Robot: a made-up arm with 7 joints. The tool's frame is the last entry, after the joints. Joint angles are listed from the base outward. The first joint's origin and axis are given. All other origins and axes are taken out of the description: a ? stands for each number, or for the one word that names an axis. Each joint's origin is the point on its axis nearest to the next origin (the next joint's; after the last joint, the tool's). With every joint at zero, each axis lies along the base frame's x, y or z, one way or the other. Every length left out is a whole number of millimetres.
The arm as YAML. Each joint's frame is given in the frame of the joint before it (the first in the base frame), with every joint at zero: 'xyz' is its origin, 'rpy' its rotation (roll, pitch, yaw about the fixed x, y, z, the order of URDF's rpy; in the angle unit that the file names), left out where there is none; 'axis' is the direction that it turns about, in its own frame. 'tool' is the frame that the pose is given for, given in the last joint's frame.
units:
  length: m
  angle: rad
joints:
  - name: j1
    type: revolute
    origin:
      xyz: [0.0, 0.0, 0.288]
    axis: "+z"
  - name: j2
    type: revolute
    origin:
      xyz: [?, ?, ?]
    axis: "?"
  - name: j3
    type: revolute
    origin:
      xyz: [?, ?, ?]
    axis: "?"
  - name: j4
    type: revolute
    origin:
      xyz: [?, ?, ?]
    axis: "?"
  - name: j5
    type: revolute
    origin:
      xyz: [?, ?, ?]
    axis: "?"
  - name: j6
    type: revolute
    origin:
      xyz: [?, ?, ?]
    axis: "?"
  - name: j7
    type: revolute
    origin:
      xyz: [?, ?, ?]
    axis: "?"
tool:
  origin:
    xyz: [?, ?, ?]
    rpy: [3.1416, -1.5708, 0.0]
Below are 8 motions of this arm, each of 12 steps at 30 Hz.
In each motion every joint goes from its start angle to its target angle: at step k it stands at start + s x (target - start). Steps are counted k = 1, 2, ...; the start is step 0. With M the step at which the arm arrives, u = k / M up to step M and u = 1 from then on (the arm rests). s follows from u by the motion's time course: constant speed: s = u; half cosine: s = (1 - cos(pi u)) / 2; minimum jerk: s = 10 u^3 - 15 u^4 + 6 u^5.
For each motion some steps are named. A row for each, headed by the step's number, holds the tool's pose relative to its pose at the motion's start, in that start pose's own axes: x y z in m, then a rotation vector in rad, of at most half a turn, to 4 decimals.
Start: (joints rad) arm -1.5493 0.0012 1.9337 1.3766 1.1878 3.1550 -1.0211
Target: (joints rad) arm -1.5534 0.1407 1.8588 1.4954 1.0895 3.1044 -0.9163
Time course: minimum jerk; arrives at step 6
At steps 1, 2, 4, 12:
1: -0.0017 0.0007 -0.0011 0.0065 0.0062 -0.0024
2: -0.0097 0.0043 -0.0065 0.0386 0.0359 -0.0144
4: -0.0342 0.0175 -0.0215 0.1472 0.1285 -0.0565
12: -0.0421 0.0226 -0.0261 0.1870 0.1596 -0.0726

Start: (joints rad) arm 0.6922 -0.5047 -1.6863 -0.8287 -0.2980 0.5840 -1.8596
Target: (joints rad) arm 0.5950 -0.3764 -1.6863 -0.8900 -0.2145 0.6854 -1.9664
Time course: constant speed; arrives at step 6
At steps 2, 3, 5, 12:
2: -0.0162 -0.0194 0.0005 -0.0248 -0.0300 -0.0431
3: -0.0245 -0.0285 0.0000 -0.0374 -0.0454 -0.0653
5: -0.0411 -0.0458 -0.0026 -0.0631 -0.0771 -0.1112
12: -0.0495 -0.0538 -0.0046 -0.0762 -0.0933 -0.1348

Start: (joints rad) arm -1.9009 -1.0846 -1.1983 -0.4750 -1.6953 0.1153 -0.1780
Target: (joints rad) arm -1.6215 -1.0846 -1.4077 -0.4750 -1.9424 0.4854 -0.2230
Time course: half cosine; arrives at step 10
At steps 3, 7, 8, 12:
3: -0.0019 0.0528 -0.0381 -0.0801 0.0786 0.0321
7: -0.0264 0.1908 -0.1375 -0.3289 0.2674 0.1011
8: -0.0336 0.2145 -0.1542 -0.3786 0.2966 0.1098
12: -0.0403 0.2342 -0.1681 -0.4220 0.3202 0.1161

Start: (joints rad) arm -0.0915 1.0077 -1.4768 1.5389 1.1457 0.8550 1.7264
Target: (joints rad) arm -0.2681 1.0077 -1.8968 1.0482 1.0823 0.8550 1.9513
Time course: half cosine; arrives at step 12
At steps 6, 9, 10, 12:
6: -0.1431 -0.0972 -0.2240 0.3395 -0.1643 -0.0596
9: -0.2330 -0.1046 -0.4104 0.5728 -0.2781 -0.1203
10: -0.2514 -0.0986 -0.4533 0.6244 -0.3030 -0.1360
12: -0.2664 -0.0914 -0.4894 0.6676 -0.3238 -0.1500

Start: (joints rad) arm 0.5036 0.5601 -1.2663 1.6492 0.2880 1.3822 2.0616
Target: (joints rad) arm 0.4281 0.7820 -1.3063 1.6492 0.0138 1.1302 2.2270
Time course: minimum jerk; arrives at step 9
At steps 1, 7, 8, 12:
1: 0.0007 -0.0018 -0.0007 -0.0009 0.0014 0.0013
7: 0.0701 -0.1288 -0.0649 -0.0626 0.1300 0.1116
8: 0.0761 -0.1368 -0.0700 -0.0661 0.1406 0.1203
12: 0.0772 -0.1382 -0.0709 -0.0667 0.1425 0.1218

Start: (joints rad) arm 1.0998 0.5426 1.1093 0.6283 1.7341 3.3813 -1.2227
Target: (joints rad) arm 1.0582 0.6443 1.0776 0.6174 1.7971 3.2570 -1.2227
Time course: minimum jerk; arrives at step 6
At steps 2, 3, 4, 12:
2: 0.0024 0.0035 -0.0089 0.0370 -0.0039 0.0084
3: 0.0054 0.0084 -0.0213 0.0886 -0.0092 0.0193
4: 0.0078 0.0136 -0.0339 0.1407 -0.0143 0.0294
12: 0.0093 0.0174 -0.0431 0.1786 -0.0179 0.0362

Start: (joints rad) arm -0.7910 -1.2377 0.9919 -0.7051 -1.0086 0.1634 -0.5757
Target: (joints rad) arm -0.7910 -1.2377 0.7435 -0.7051 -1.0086 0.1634 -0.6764
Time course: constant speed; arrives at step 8
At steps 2, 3, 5, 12:
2: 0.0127 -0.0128 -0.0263 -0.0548 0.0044 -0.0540
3: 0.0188 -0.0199 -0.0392 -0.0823 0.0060 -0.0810
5: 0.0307 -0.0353 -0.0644 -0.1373 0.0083 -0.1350
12: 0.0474 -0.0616 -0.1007 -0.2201 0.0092 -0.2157

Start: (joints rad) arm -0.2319 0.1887 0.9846 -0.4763 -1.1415 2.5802 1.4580
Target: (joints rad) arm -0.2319 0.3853 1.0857 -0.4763 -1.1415 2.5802 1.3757
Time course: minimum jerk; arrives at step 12
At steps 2, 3, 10, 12:
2: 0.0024 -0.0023 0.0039 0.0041 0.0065 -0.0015
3: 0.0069 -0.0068 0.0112 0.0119 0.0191 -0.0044
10: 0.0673 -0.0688 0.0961 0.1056 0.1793 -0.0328
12: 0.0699 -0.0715 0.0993 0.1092 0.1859 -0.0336

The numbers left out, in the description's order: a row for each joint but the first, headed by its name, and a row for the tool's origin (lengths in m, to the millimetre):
j2: xyz 0.0 -0.065 0.0, axis -y
j3: xyz 0.0 0.0 0.507, axis +z
j4: xyz 0.029 0.073 0.0, axis +y
j5: xyz -0.023 0.0 0.517, axis +z
j6: xyz 0.0 -0.143 0.0, axis -y
j7: xyz 0.02 0.0 0.147, axis +x
tool: xyz 0.0 0.0 0.0

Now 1 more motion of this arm.
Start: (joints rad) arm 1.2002 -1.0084 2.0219 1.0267 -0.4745 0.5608 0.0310
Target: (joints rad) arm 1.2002 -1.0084 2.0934 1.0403 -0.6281 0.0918 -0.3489
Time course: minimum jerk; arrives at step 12
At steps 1, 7, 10, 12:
1: 0.0000 -0.0002 0.0002 -0.0004 -0.0023 -0.0025
7: -0.0014 -0.0280 0.0275 -0.0273 -0.2989 -0.3128
10: -0.0064 -0.0391 0.0384 -0.0220 -0.4441 -0.4524
12: -0.0071 -0.0402 0.0396 -0.0206 -0.4608 -0.4678

